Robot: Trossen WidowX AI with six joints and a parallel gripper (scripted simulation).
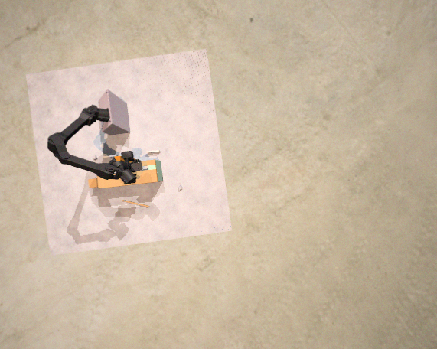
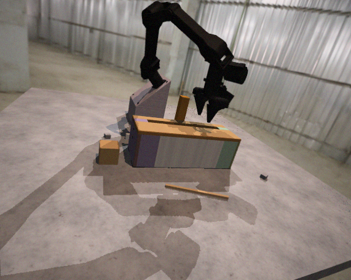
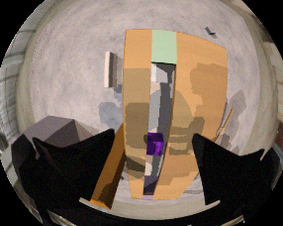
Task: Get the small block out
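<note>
The clear-fronted box is 2 cm behind my gripper tip, 7 cm to the right of it and 10 cm below it. The rest, counted from my gripper tip: orange bar 7 cm behind, 6 cm to the right, 5 cm below; thin orange stick 22 cm ahead, 12 cm to the right, 16 cm below; purple block 6 cm to the right, 7 cm below.
</note>
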